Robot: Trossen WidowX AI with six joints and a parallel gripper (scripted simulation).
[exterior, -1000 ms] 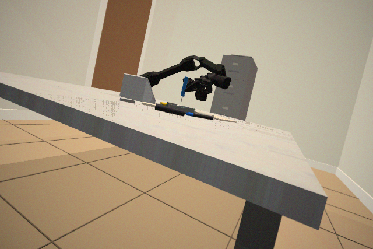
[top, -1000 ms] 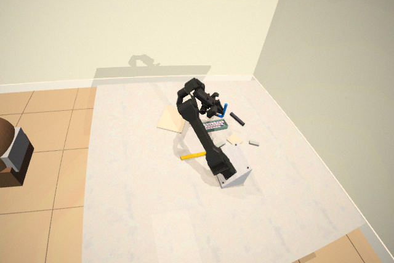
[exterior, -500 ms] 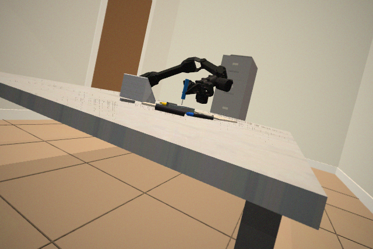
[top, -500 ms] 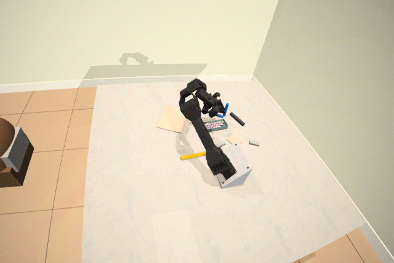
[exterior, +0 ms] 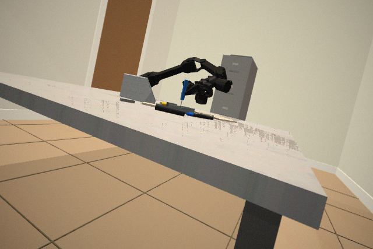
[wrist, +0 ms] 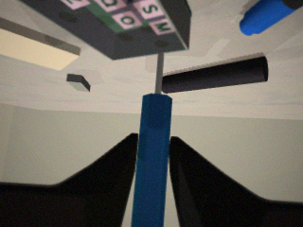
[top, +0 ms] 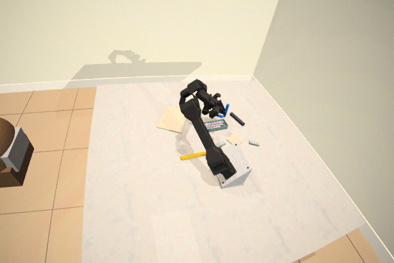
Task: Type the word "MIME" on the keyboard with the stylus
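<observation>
My gripper tip is now 80 mm short of the blue-capped pen, 80 mm above it and 10 mm to the right of it. From my gripper tip the other things lie so: blue stylus 10 mm below; small tan card 150 mm behind, 80 mm below, 10 mm to the right; black cylinder 110 mm to the right, 80 mm below, 10 mm ahead.
</observation>
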